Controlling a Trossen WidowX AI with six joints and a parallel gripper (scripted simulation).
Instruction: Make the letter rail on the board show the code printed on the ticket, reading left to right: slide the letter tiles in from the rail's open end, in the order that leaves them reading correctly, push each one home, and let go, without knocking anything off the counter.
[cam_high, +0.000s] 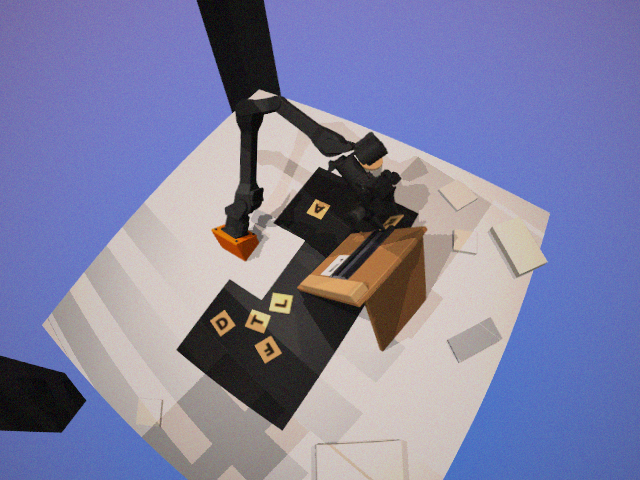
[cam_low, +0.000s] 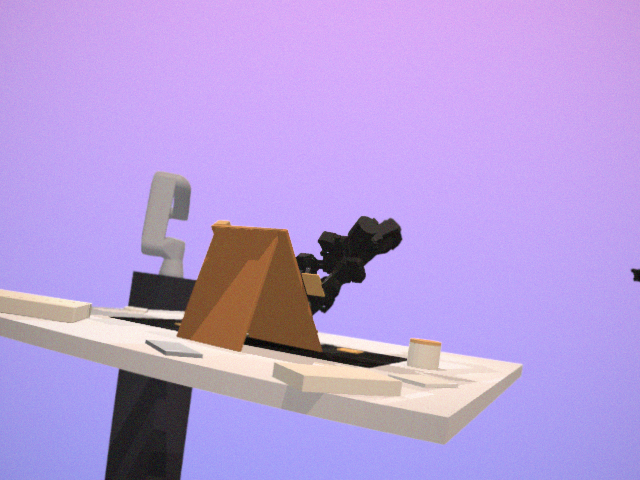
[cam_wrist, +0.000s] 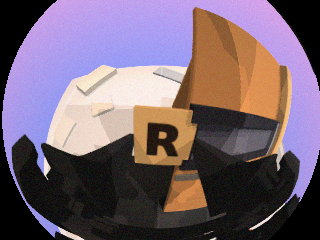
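The white ticket is 8 cm behind my gripper tip, 15 cm to the right of it and 8 cm below it. Round my gripper tip: grey slab 36 cm ahead, 10 cm to the right, 16 cm below.
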